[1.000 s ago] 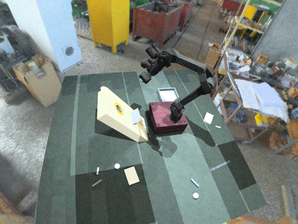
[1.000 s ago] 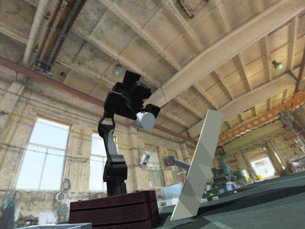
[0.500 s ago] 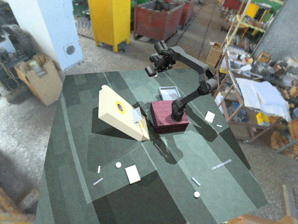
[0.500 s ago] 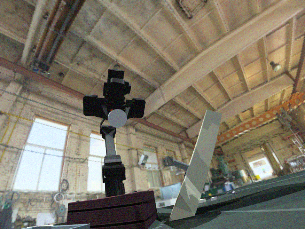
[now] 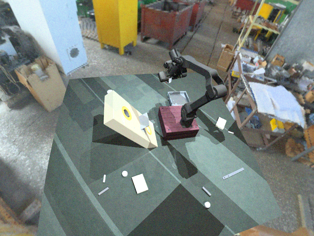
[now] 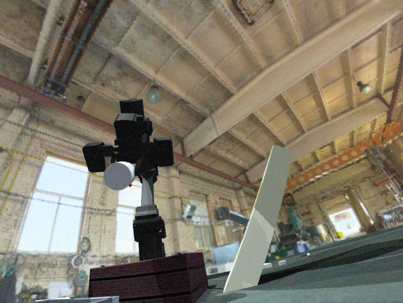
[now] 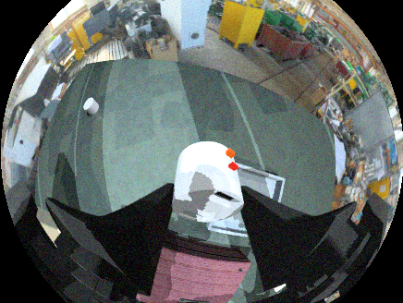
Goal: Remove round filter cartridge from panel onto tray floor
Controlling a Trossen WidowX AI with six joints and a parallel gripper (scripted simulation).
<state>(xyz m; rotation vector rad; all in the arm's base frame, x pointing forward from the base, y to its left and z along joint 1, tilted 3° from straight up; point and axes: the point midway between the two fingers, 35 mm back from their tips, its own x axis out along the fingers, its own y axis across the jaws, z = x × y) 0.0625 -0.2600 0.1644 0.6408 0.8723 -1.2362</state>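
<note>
Right now the grey tray is 12 cm behind my gripper tip and 21 cm below it. The rest, counted from my gripper tip: grey bracket: 21 cm ahead, 28 cm to the left, 8 cm below; cream service panel: 26 cm ahead, 28 cm to the left, 6 cm below; white round filter cartridge: right at my gripper tip.
</note>
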